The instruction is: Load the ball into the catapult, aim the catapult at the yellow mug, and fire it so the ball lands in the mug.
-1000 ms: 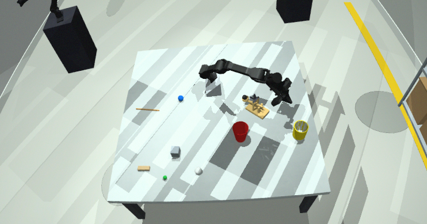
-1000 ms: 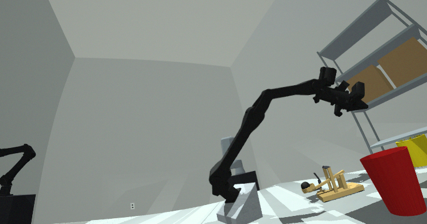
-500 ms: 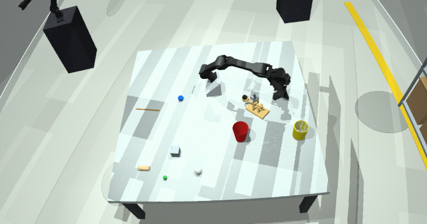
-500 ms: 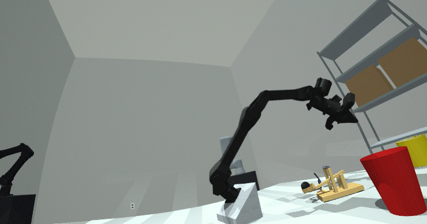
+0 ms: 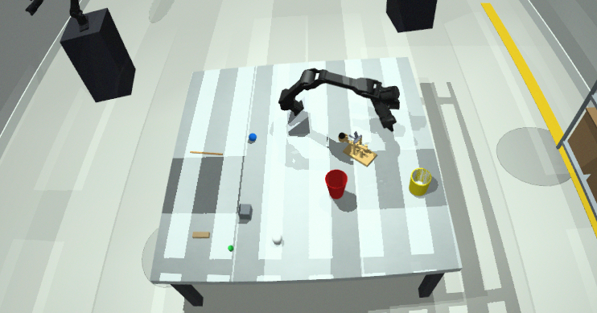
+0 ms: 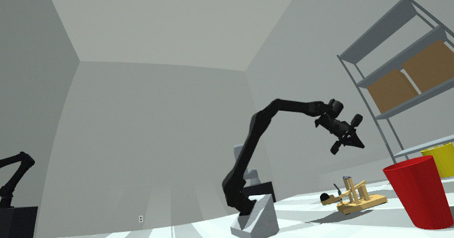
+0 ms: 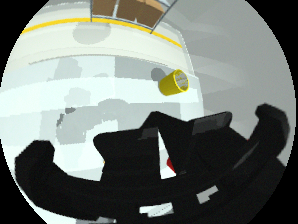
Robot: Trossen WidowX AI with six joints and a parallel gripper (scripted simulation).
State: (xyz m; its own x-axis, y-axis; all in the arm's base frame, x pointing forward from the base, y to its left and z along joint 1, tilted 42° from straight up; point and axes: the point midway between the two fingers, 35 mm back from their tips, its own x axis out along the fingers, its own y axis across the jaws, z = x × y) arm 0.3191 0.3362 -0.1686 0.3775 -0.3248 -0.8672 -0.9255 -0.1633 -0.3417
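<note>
Now: the black ball 20 cm to the right of my gripper tip, 12 cm below it and 12 cm behind it. The rest, counted from my gripper tip: yellow mug: 21 cm ahead, 15 cm below, 7 cm to the left; then wooden catapult: 15 cm to the right, 13 cm below, 8 cm behind; then red cup: 29 cm to the right, 15 cm below, 15 cm ahead.
</note>
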